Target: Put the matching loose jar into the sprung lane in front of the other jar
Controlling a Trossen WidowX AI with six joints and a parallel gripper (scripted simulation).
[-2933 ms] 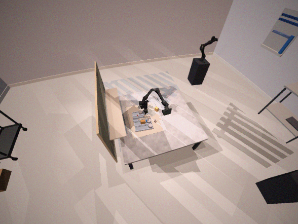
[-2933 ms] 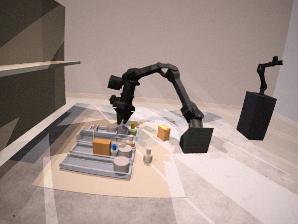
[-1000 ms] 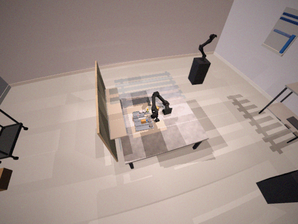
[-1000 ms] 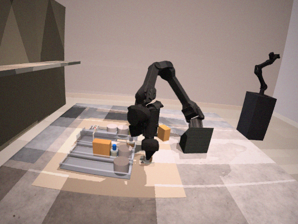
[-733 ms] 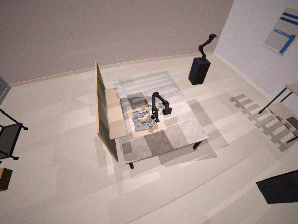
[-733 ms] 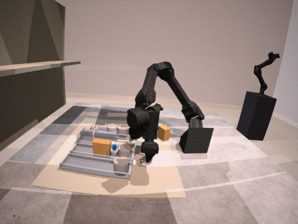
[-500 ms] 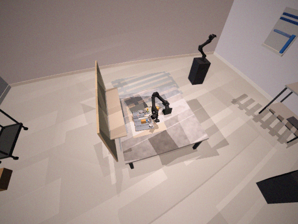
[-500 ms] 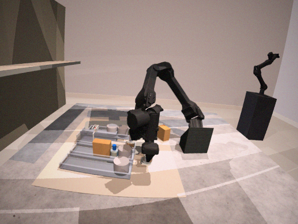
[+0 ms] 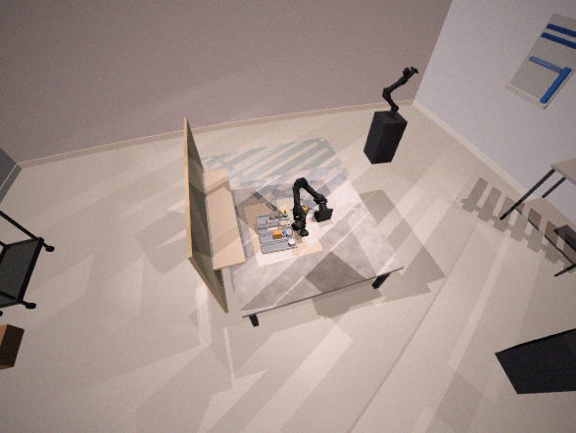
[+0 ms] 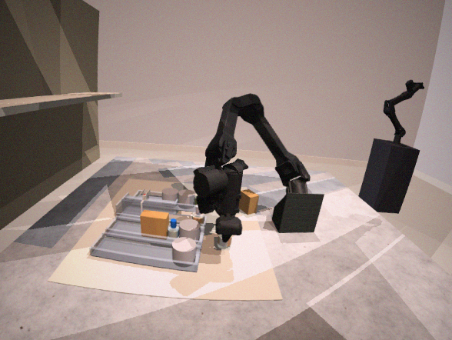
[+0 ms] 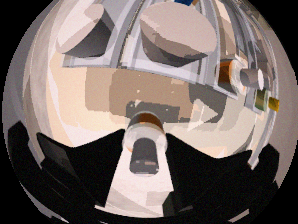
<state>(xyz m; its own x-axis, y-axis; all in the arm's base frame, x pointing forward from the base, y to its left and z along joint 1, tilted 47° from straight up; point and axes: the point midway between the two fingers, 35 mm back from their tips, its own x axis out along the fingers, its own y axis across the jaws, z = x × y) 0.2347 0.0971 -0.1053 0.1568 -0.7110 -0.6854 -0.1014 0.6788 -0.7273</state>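
Right now my gripper tip is 20 cm short of the orange box and 1 cm below it.
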